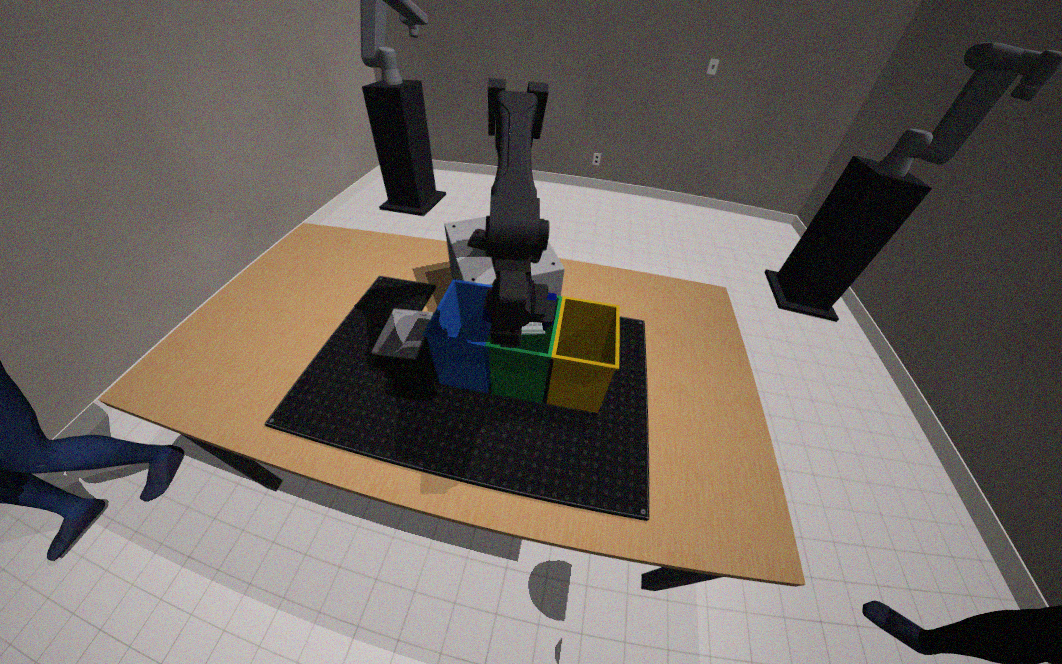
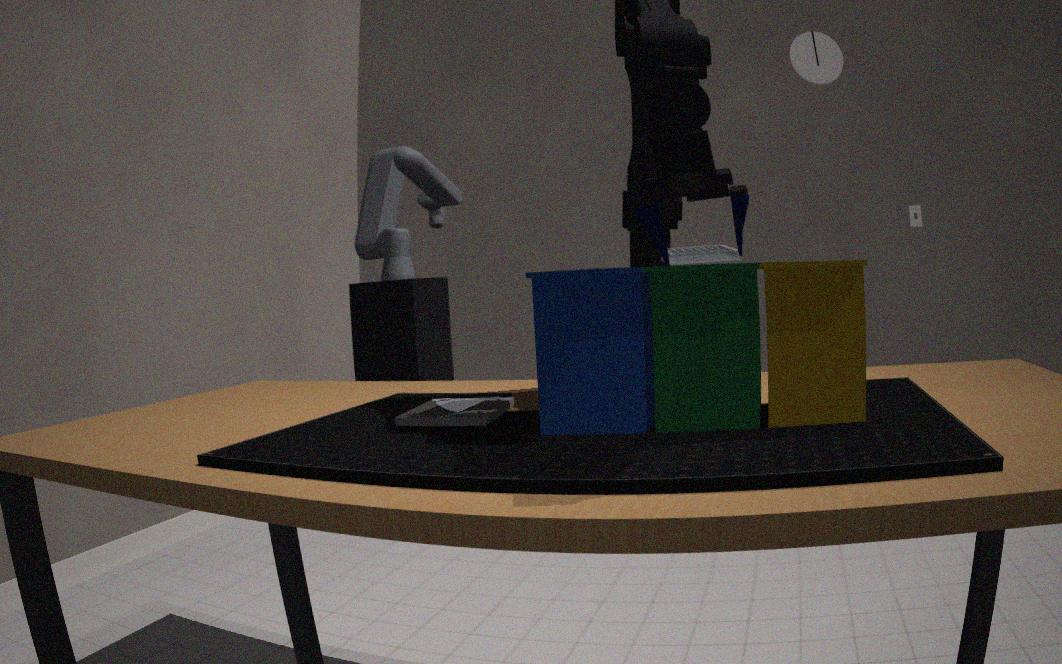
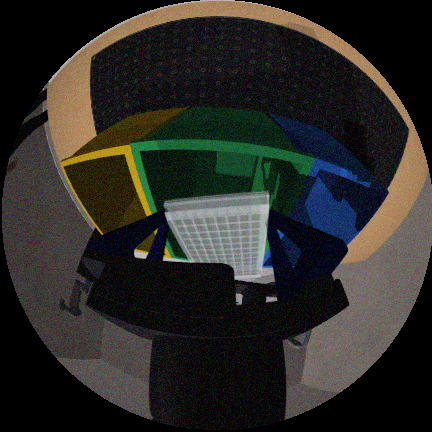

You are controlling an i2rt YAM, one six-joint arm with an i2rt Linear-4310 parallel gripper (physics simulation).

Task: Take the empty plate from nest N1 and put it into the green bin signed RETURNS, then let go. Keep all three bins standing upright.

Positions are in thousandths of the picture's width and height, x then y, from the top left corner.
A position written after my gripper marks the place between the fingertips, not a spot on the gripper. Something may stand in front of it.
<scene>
I see my gripper (image 2: 663, 392), a blue bin (image 2: 559, 495), a gridded plate (image 2: 673, 383) and a green bin (image 2: 664, 480).
The blue bin is seen too in image 1 (image 1: 431, 504) and in image 3 (image 3: 786, 455). The gridded plate shows as well in image 3 (image 3: 534, 529). The green bin also shows in image 1 (image 1: 491, 561) and in image 3 (image 3: 476, 348).
</scene>
